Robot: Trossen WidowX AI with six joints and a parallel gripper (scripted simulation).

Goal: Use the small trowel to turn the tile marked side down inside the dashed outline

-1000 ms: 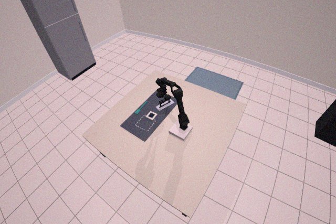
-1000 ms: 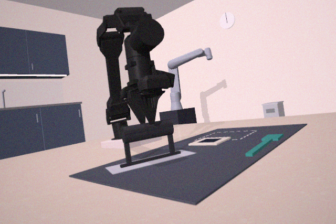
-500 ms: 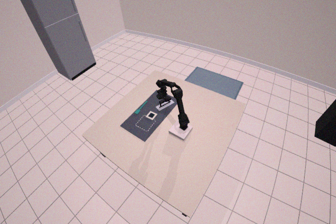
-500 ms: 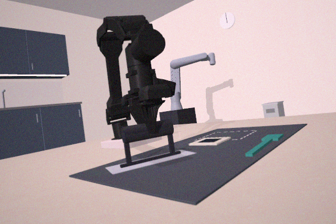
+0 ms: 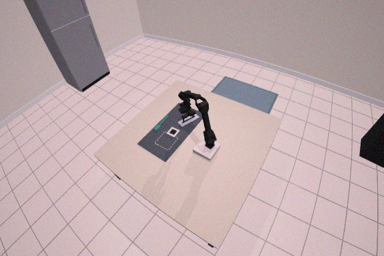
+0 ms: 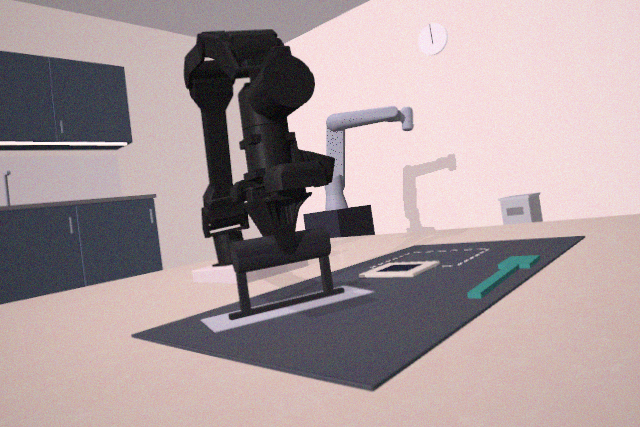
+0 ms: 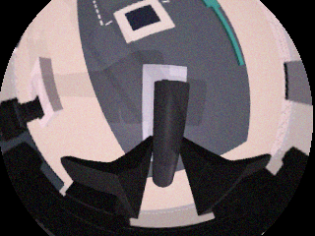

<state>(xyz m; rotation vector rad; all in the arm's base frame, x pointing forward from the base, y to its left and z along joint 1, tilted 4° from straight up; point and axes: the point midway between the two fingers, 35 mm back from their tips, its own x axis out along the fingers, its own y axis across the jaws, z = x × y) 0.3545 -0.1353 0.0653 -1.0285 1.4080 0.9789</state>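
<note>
Now: gripper tip 50 mm short of the dark mat, 170 mm to the right of it and 80 mm above it. The rest, counted from my gripper tip: teal t-shaped tool: 180 mm ahead, 210 mm to the left, 60 mm below; then trowel: 10 mm ahead, 20 mm to the left, 30 mm below; then white tile: 10 mm ahead, 210 mm to the left, 60 mm below.
</note>
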